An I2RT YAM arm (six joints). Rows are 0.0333 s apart.
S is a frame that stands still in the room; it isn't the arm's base.
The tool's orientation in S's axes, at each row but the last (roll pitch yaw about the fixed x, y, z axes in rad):
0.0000, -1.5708, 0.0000
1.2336, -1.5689, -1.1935
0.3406, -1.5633, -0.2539
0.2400, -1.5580, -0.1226
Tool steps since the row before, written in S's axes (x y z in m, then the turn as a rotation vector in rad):
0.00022, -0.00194, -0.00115, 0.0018, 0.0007, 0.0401
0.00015, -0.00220, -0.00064, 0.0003, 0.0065, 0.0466
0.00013, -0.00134, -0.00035, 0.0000, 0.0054, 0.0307
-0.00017, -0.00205, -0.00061, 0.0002, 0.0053, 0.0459
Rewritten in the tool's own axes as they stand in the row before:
-0.00115, -0.00194, -0.00022, 0.0401, 0.0007, -0.0018
-0.00064, -0.00221, -0.00006, 0.0466, 0.0066, -0.0005
-0.00035, -0.00135, -0.00002, 0.0307, 0.0055, -0.0003
-0.00061, -0.00202, 0.00040, 0.0459, 0.0054, -0.0002

